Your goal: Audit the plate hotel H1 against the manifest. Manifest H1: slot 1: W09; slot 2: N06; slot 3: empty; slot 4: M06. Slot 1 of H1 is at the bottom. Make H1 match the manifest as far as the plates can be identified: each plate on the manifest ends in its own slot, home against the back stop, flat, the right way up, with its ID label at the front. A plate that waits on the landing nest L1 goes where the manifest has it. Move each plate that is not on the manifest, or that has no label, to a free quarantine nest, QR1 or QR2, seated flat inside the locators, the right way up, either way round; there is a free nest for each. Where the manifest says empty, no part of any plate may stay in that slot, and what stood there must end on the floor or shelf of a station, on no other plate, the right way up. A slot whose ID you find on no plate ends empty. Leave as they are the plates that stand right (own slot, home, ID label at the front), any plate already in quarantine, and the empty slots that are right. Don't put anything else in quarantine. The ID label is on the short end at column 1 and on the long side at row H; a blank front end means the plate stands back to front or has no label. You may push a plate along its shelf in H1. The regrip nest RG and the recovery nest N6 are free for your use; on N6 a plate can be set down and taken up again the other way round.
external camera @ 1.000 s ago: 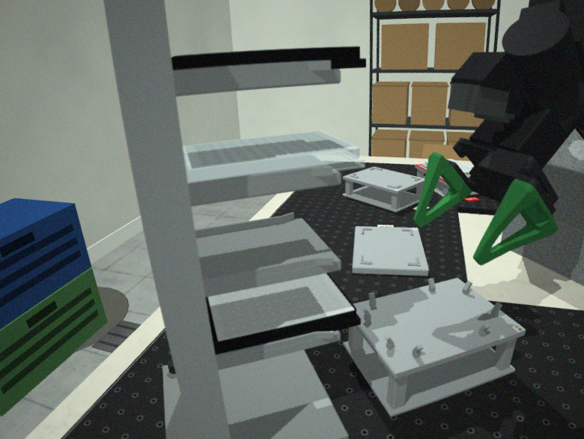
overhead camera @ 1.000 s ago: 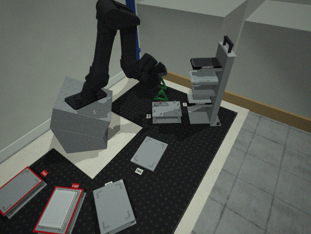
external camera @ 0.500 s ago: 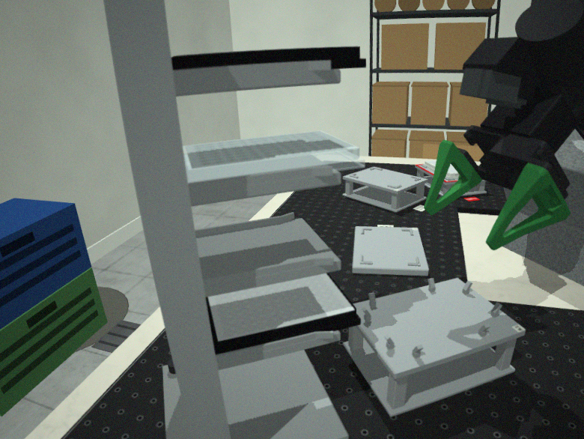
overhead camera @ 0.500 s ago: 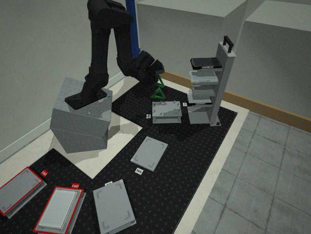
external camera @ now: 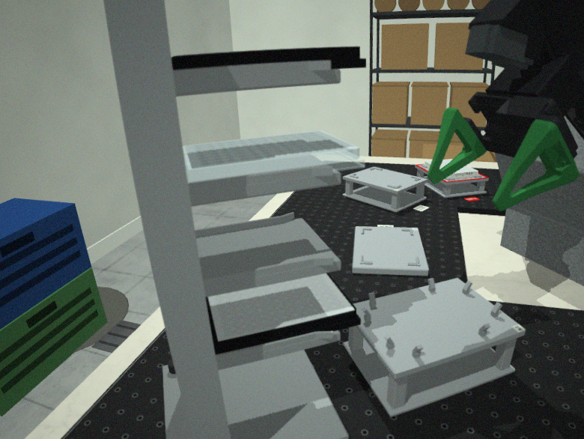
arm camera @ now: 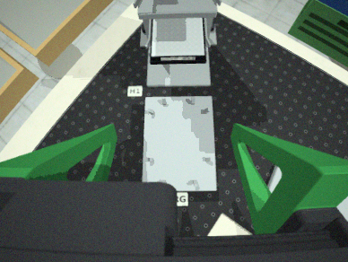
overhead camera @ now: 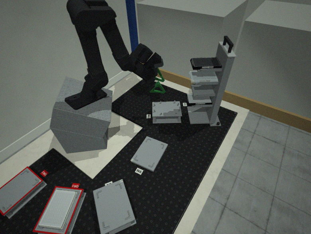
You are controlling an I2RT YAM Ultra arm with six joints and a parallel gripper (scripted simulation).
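My gripper is now 16 cm short of the clear plate, 11 cm to the right of it and 5 cm below it. Round my hand: plate hotel H1: 23 cm ahead, 16 cm to the left, 1 cm below; H1 tag: 21 cm below, 16 cm to the left, 6 cm ahead; regrip nest RG: 16 cm below, 2 cm ahead, 1 cm to the left.
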